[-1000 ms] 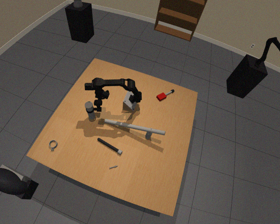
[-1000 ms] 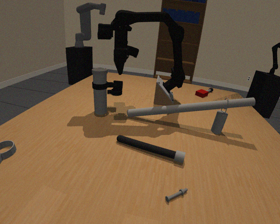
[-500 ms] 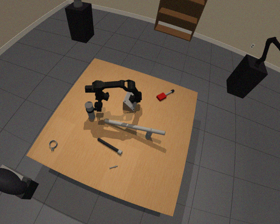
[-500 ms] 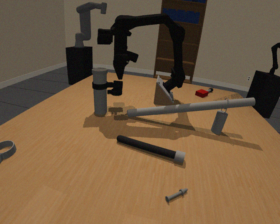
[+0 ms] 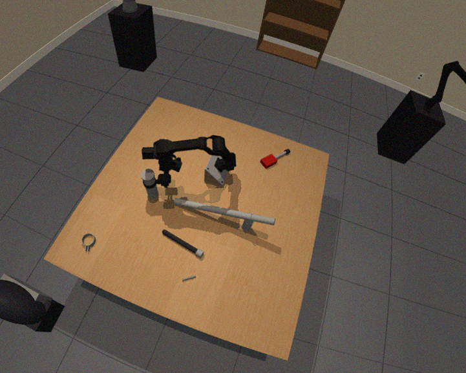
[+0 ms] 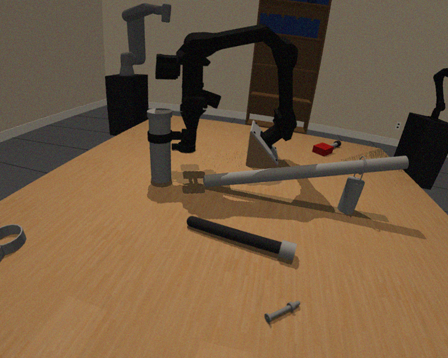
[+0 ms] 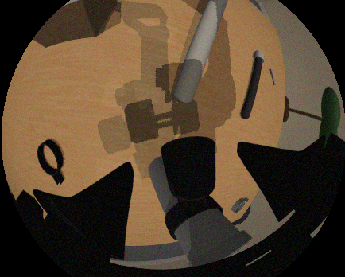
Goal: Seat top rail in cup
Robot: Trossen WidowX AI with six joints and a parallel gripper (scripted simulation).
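My gripper tip is 1 cm short of the black rail-end cup and 2 cm to the left of it. Round my gripper tip: short grey post: 4 cm ahead, 47 cm to the left, 3 cm below; then bolt: 40 cm ahead, 27 cm to the left, 13 cm below; then red-headed tool: 49 cm behind, 53 cm to the left, 12 cm below.
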